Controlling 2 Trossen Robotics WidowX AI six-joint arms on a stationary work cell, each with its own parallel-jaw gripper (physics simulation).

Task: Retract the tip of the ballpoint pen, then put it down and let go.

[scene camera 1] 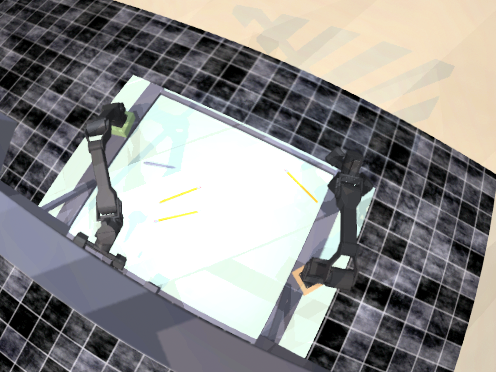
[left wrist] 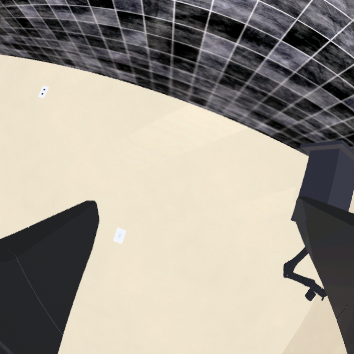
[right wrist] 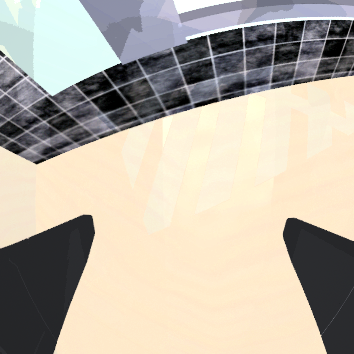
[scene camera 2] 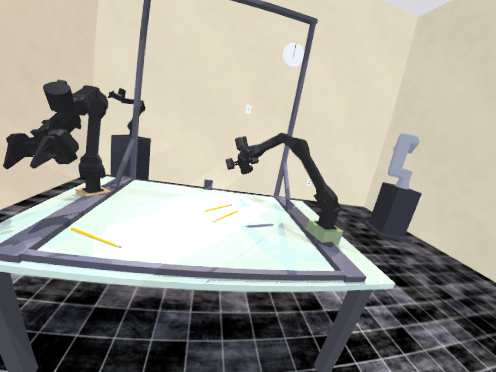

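Where they show: left gripper, fingertip midpoint: (left wrist: 200,210); right gripper, fingertip midpoint: (right wrist: 192,228) (scene camera 2: 18,167); left arm's base, origin of the base link: (scene camera 1: 118,120) (scene camera 2: 325,225); right arm's base, origin of the base link: (scene camera 1: 309,277) (scene camera 2: 93,190).
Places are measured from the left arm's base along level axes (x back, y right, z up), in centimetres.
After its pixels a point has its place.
Note:
The ballpoint pen, a thin blue-grey stick (scene camera 1: 159,165) @(x -23.0, y 12.9, z -5.5 cm) (scene camera 2: 259,225) @(x -23.4, y 12.3, z -5.8 cm), lies flat on the table, near the green base of my left arm. Its tip is too small to make out. My left gripper (scene camera 1: 100,252) (scene camera 2: 238,162) @(x -16.9, y 61.5, z 10.4 cm) (left wrist: 200,210) @(x -16.9, y 61.5, z 10.4 cm) is open and empty, high above the table edge, away from the pen. My right gripper (scene camera 1: 346,159) @(x -94.3, y 1.1, z 14.5 cm) (scene camera 2: 21,165) @(x -94.3, y 1.1, z 14.5 cm) (right wrist: 192,228) @(x -94.3, y 1.1, z 14.5 cm) is open and empty, raised at the opposite side of the table, far from the pen. The pen does not show in either wrist view.
Two yellow pencils (scene camera 1: 180,195) @(x -35.2, y 22.1, z -5.9 cm) (scene camera 2: 218,208) @(x -36.4, y 30.4, z -6.3 cm) lie near the pen. A third yellow pencil (scene camera 1: 301,186) @(x -80.2, y 6.0, z -5.9 cm) (scene camera 2: 95,237) @(x -79.8, y 5.3, z -5.9 cm) lies nearer my right arm. Dark frame bars edge the table, and an upright frame (scene camera 2: 299,85) @(x 4.2, y 48.3, z 61.1 cm) rises at its far side in scene camera 2.

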